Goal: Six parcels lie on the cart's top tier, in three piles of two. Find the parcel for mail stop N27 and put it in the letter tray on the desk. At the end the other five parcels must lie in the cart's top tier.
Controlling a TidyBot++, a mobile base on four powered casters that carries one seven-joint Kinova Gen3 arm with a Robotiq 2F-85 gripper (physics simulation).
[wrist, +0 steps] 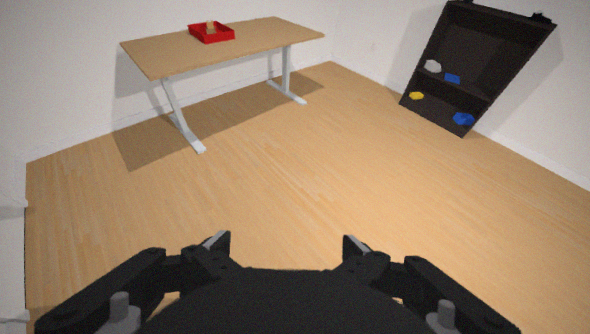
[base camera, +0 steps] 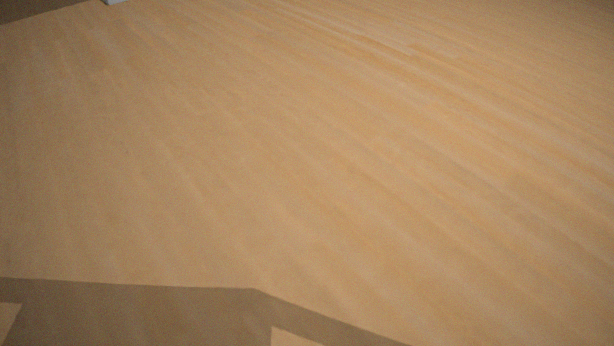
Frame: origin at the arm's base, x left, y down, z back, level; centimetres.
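Seen in the pictures: gripper, between the fingertips: (wrist: 286, 245).
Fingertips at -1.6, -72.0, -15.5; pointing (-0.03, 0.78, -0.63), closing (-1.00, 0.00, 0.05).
A point is followed by its place in that frame, as x, y, z.
The red letter tray (wrist: 222, 38) {46.1, -34.3, -190.2} sits on the wooden desk (wrist: 270, 31) {9.8, -32.3, -221.8} at the upper left of the wrist view. A small light-brown, box-like thing (wrist: 210, 28) {57.4, -38.1, -201.7} stands in the tray; it is too small to read any label or to tell whether it is one piece or two. My gripper (wrist: 286, 245) {-1.6, -72.0, -15.5} is open and empty, with its fingers wide apart, well away from the desk. The cart and its parcels do not show in either view.
A dark shelf unit (wrist: 492, 19) {-190.0, -58.6, -214.7} stands by the right wall, holding a white thing (wrist: 432, 66) {-161.1, -10.7, -221.4}, blue things (wrist: 452, 78) {-177.9, -6.3, -205.2} (wrist: 463, 119) {-193.5, 23.5, -176.1} and a yellow thing (wrist: 416, 95) {-162.9, 25.3, -224.6}. The desk's pale leg foot (wrist: 192, 142) (base camera: 116, 1) {67.7, 38.9, -135.9} rests on the floor. A white surface (wrist: 12, 265) {145.6, 31.7, -40.3} borders the left.
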